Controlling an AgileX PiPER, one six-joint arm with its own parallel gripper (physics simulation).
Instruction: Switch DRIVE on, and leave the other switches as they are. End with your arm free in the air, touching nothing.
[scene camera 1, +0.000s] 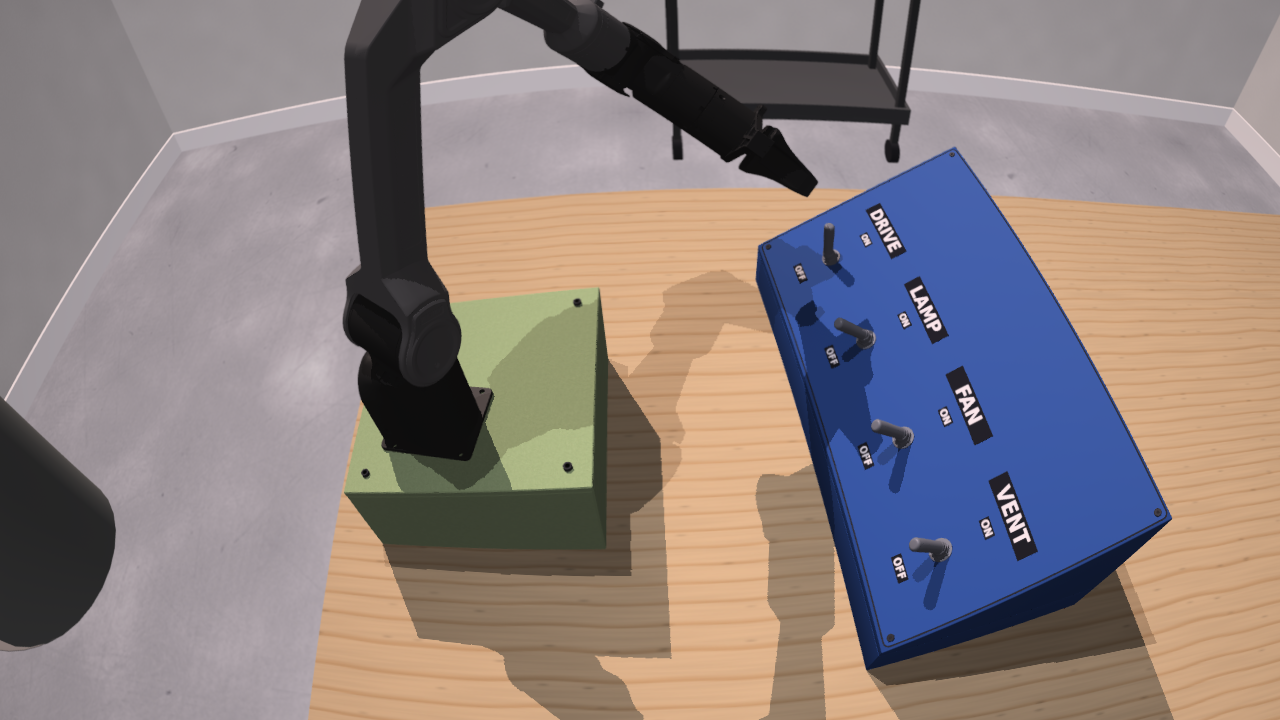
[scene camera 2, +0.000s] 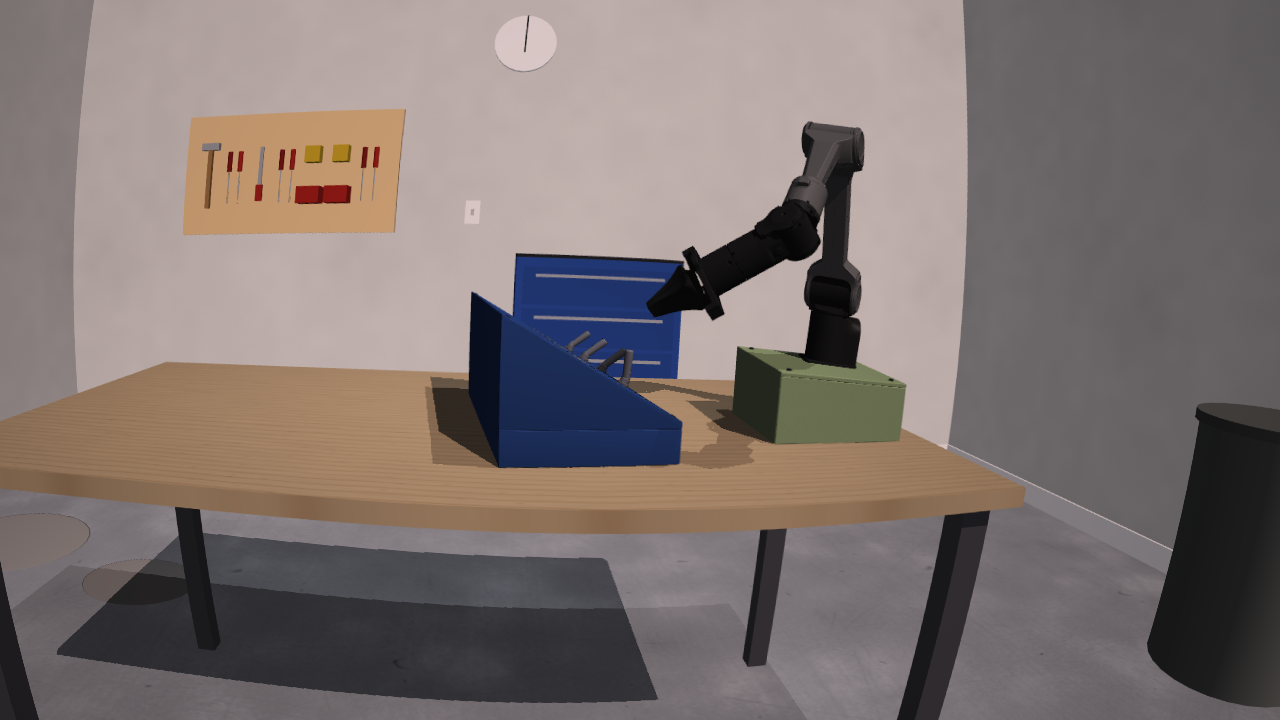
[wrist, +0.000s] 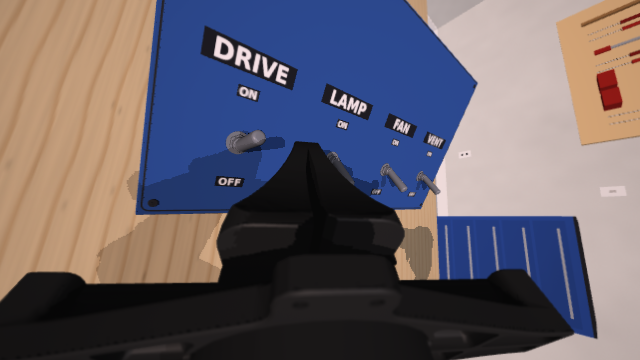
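Observation:
The blue sloped panel (scene camera 1: 1011, 313) (scene camera 2: 563, 402) (wrist: 350, 40) carries four toggle switches. The DRIVE lever (scene camera 1: 828, 240) (scene camera 2: 627, 365) (wrist: 251, 140) stands at a different angle from the others, tilted to its ON side. The LAMP lever (scene camera 1: 852, 329) (wrist: 342, 166), FAN lever (scene camera 1: 888, 431) (wrist: 396, 179) and VENT lever (scene camera 1: 927, 545) (wrist: 430, 183) lean toward OFF. My gripper (scene camera 1: 810, 189) (scene camera 2: 652, 308) (wrist: 305, 157) is shut and empty, in the air, apart from the DRIVE lever. In the wrist view it hides part of the LAMP lever.
The arm stands on a green base block (scene camera 1: 537, 358) (scene camera 2: 836, 411) on the wooden table (scene camera 1: 716, 573) (scene camera 2: 268, 429). A dark cart (scene camera 1: 787, 111) stands beyond the table. A blue drawer cabinet (scene camera 2: 595, 295) (wrist: 505, 250) stands behind it, and a dark bin (scene camera 2: 1226, 555) stands on the floor.

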